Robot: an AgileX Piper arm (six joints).
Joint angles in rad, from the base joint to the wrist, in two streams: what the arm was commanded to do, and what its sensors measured. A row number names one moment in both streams.
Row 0, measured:
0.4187 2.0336 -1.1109 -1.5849 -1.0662 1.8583
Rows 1 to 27, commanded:
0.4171 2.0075 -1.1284 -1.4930 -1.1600 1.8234
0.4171 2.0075 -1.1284 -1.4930 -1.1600 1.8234
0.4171 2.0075 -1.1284 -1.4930 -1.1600 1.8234
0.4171 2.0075 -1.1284 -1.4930 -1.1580 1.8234
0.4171 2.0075 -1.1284 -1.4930 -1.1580 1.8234
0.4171 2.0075 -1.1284 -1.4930 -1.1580 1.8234
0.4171 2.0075 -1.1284 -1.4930 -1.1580 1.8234
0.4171 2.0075 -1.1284 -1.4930 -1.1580 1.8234
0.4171 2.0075 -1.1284 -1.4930 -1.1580 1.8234
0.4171 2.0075 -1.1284 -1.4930 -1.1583 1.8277
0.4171 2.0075 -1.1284 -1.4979 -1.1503 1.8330
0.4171 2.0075 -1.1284 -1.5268 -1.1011 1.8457
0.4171 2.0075 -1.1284 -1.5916 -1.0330 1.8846
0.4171 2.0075 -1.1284 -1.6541 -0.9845 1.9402
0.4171 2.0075 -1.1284 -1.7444 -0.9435 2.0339
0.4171 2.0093 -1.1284 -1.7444 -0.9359 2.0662
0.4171 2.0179 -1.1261 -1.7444 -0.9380 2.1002
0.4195 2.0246 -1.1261 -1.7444 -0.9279 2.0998
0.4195 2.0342 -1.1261 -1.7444 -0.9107 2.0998
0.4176 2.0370 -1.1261 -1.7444 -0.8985 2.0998
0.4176 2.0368 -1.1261 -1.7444 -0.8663 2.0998
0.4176 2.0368 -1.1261 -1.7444 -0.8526 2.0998
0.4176 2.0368 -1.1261 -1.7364 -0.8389 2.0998
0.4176 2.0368 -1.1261 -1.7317 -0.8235 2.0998
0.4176 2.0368 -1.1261 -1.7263 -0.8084 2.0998
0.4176 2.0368 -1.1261 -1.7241 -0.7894 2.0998
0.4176 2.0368 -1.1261 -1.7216 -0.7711 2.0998
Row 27, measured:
0.4187 2.0370 -1.1261 -1.7414 -0.8414 2.1014
